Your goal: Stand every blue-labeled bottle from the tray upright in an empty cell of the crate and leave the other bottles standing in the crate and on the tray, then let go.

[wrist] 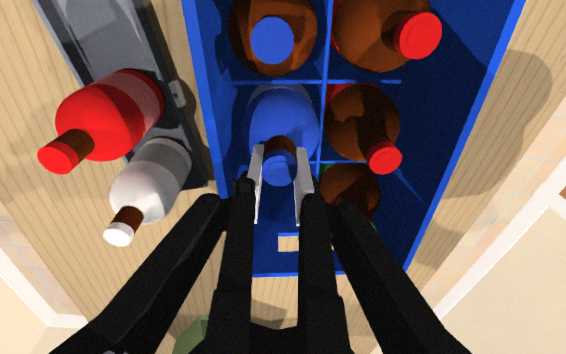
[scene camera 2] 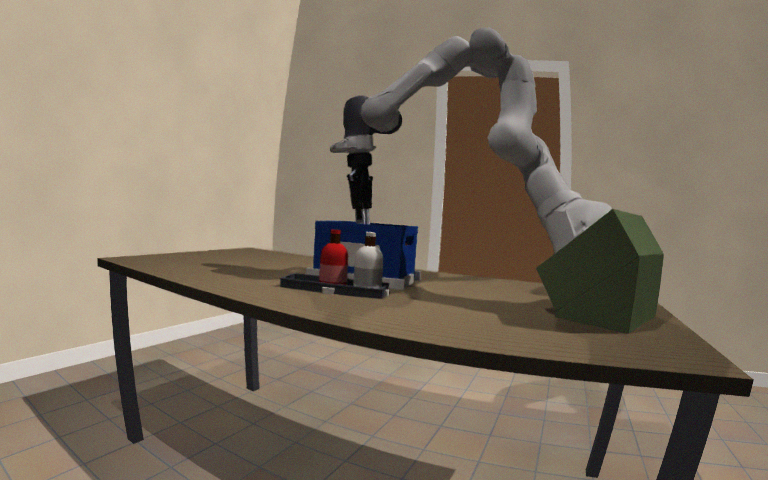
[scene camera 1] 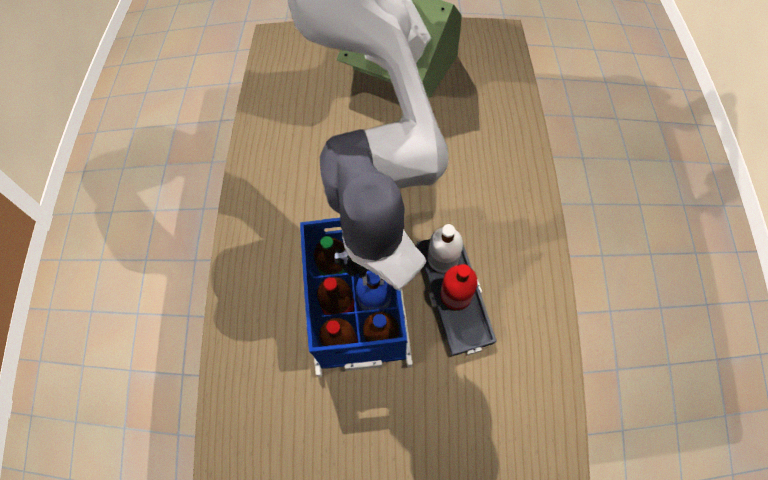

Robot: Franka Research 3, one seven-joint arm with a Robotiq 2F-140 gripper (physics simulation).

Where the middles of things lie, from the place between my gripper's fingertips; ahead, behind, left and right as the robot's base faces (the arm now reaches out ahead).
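Scene:
The green-capped bottle (scene camera 1: 324,254) is 100 mm behind my hand, 70 mm below it and 70 mm to the right of it. There's a white bottle (scene camera 1: 445,246) as well, and that's 180 mm to the left of my hand, 60 mm behind it and 70 mm below it. And the red bottle (scene camera 1: 460,282), that one's 40 mm ahead of my hand, 180 mm to the left of it and 70 mm below it.

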